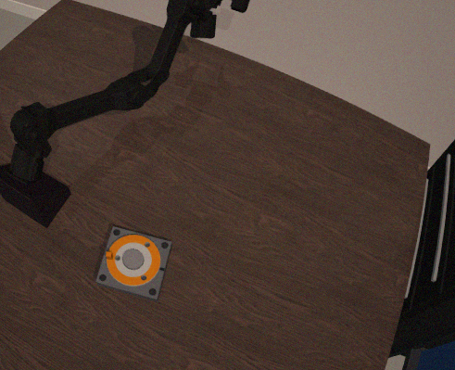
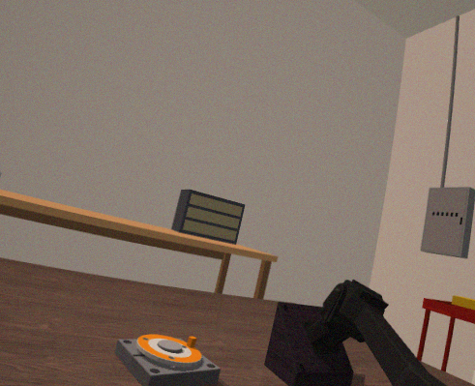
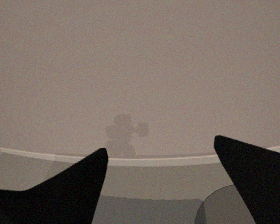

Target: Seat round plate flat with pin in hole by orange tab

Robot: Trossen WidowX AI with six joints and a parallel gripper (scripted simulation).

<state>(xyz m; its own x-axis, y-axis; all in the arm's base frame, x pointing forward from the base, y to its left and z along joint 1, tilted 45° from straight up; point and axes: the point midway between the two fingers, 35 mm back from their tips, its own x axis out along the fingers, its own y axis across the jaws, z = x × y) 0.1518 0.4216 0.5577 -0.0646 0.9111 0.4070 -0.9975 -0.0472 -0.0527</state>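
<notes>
The round plate lies 11 cm ahead of my gripper tip, 77 cm to the right of it and 12 cm below it.
</notes>
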